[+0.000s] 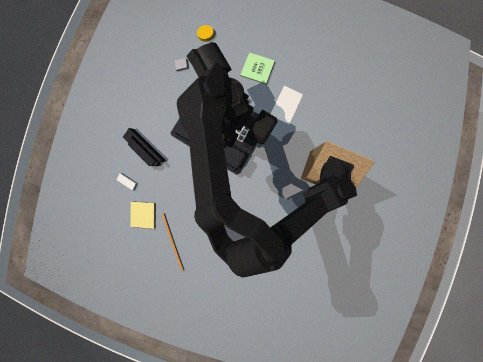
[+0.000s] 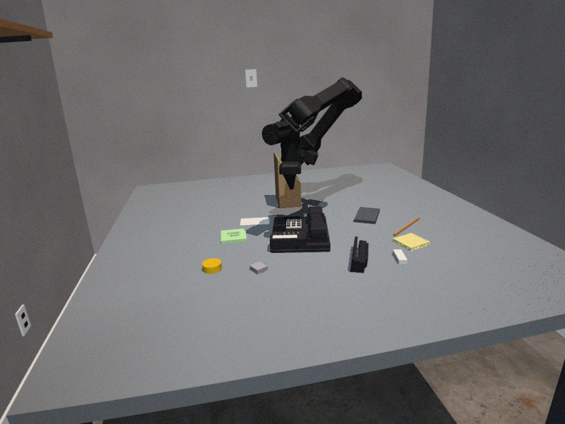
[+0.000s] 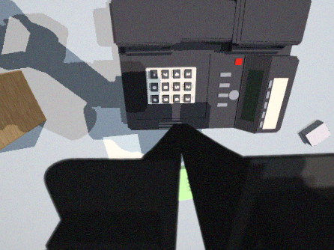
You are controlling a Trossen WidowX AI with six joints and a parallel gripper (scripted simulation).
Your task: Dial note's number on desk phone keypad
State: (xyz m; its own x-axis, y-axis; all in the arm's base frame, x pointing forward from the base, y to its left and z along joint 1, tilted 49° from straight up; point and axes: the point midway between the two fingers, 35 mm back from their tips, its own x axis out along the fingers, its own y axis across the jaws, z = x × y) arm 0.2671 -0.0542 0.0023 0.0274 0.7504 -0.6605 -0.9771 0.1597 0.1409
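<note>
My gripper is now 50 mm short of the black desk phone, 10 mm to the right of it and 150 mm above it. Round my hand: white card 110 mm behind, 110 mm to the right, 180 mm below; grey block 230 mm ahead, 140 mm to the right, 170 mm below; handset 50 mm ahead, 70 mm to the left, 130 mm below.
</note>
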